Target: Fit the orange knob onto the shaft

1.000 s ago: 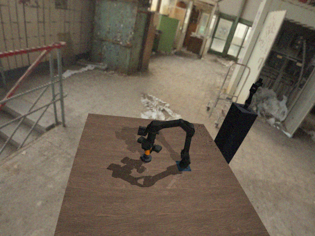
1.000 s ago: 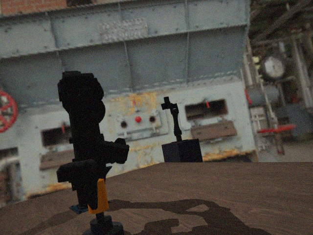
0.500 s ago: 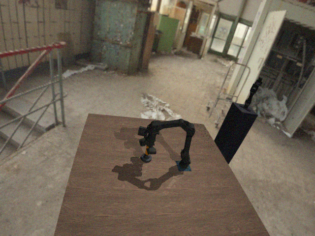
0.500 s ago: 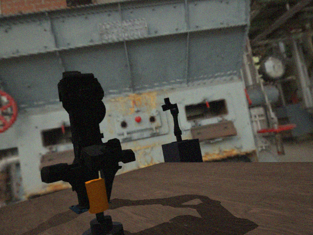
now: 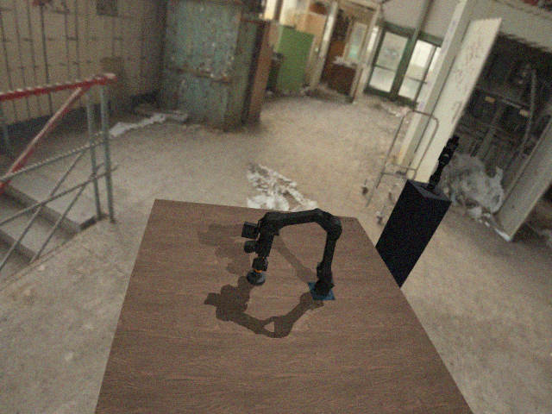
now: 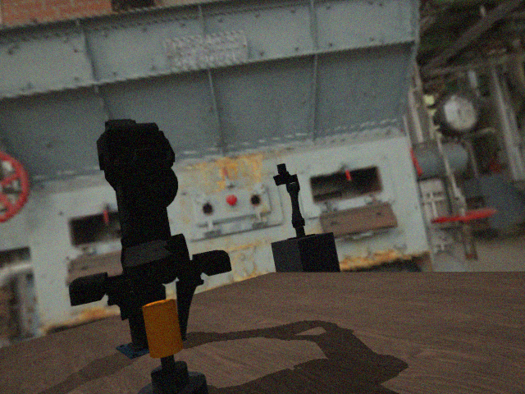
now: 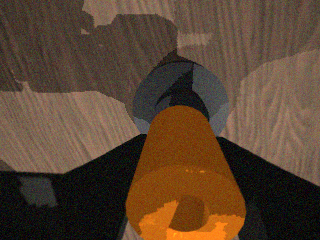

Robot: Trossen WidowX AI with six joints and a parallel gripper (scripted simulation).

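Now: gripper tip 20 mm below the orange knob. Round my gripper tip: dark round pedestal: 40 mm below.
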